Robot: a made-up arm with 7 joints. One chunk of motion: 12 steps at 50 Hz.
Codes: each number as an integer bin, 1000 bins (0 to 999) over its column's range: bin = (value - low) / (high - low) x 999, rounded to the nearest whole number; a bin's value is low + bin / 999 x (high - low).
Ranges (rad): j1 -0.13..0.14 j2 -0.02..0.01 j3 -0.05..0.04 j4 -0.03..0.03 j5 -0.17..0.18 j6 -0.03..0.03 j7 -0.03..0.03
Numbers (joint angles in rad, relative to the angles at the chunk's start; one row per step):
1: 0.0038 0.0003 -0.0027 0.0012 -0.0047 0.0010 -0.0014
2: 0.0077 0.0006 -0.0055 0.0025 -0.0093 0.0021 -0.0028
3: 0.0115 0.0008 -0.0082 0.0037 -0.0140 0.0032 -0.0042
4: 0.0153 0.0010 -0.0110 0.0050 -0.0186 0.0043 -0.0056
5: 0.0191 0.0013 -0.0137 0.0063 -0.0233 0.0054 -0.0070
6: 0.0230 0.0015 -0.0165 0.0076 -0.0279 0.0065 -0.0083
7: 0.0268 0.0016 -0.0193 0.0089 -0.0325 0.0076 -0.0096
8: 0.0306 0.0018 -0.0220 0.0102 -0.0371 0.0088 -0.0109
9: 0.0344 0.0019 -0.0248 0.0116 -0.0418 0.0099 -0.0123
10: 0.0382 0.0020 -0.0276 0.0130 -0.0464 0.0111 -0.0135
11: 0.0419 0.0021 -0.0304 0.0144 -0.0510 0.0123 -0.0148
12: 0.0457 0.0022 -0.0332 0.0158 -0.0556 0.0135 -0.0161
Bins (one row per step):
1: 495 676 525 519 472 516 476
2: 509 686 494 541 459 534 453
3: 524 693 464 561 445 553 430
4: 538 699 433 583 432 571 406
5: 552 709 403 604 419 589 383
6: 566 716 372 626 406 608 361
7: 580 719 341 648 392 626 340
8: 594 726 311 669 379 646 318
9: 608 729 280 693 366 664 295
10: 622 733 249 716 353 684 275
11: 636 736 218 739 340 704 253
12: 650 739 186 763 327 724 231

